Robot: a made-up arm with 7 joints.
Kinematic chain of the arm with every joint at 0, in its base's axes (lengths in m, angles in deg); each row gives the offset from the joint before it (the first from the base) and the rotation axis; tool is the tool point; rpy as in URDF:
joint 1: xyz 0 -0.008 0.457 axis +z
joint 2: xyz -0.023 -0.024 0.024 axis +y
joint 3: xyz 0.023 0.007 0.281 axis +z
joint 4: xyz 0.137 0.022 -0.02 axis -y
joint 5: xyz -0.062 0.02 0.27 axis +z
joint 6: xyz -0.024 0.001 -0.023 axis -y
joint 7: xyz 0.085 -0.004 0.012 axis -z
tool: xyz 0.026 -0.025 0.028 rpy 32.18 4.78 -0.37
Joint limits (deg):
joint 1: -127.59..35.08
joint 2: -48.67..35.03
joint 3: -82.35..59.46
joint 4: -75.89..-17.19
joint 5: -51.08..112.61
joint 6: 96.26..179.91
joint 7: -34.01..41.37
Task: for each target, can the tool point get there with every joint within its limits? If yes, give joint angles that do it. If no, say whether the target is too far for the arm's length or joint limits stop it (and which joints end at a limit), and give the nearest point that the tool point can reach.
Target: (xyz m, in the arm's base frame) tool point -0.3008 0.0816 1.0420
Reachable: yes | joints -113.20 -26.28 -38.82 -58.78 79.96 106.70 8.03
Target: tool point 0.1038 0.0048 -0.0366
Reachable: no: joint limits stop it (at a limit: joint 2, joint 4, joint 5, joint 6) | nearest point 0.4450 0.0469 0.5088 | short by 0.645 m
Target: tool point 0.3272 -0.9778 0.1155
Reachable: no: too far | nearest point 0.1929 -0.5798 0.4920 | short by 0.564 m
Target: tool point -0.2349 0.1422 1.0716
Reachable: yes | joints -54.36 -32.29 -43.55 -23.55 3.36 109.05 18.74
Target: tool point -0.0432 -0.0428 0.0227
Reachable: no: joint limits stop it (at a limit: joint 1, joint 2, joint 4, joint 5, joint 6) | nearest point -0.2834 -0.3558 0.5087 | short by 0.626 m
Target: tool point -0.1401 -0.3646 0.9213
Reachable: yes | joints -98.28 12.29 -6.31 -67.33 24.23 170.40 -3.35
